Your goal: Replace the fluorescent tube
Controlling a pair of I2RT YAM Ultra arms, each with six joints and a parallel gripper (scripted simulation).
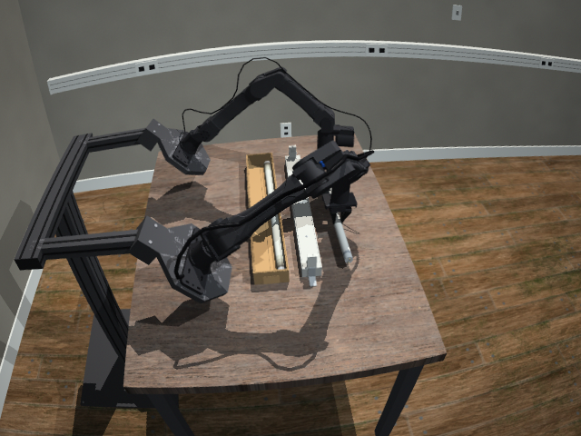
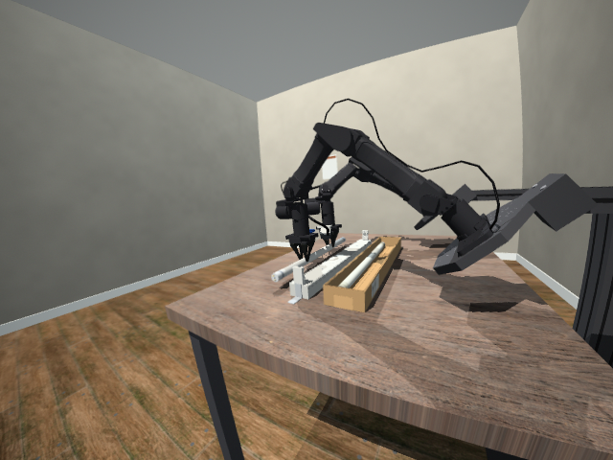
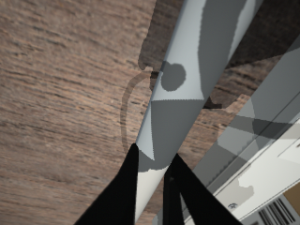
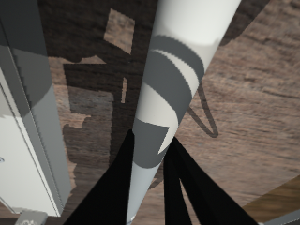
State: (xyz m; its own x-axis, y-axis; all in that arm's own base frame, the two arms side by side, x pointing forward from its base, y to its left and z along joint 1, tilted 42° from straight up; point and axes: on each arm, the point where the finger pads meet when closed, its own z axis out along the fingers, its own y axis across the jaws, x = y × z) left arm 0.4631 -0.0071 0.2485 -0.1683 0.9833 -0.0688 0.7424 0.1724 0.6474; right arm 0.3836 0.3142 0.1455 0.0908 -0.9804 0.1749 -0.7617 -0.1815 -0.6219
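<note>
Right now my left hand is 12 cm to the left of the LED tube, 1 cm past it and 1 cm above it. The rest, counted from my left hand: old fluorescent tube 21 cm behind, 10 cm to the right, 3 cm below; light fixture 12 cm behind, 11 cm to the right, 1 cm above; carton 24 cm behind, 9 cm to the right, 2 cm below.
My right hand is 1 cm short of the LED tube, 12 cm to the right of it and 1 cm above it. Also, from my right hand: old fluorescent tube 18 cm behind, 14 cm to the left, 3 cm below; then light fixture 9 cm behind, 13 cm to the left, 1 cm above; then carton 22 cm behind, 15 cm to the left, 2 cm below.
</note>
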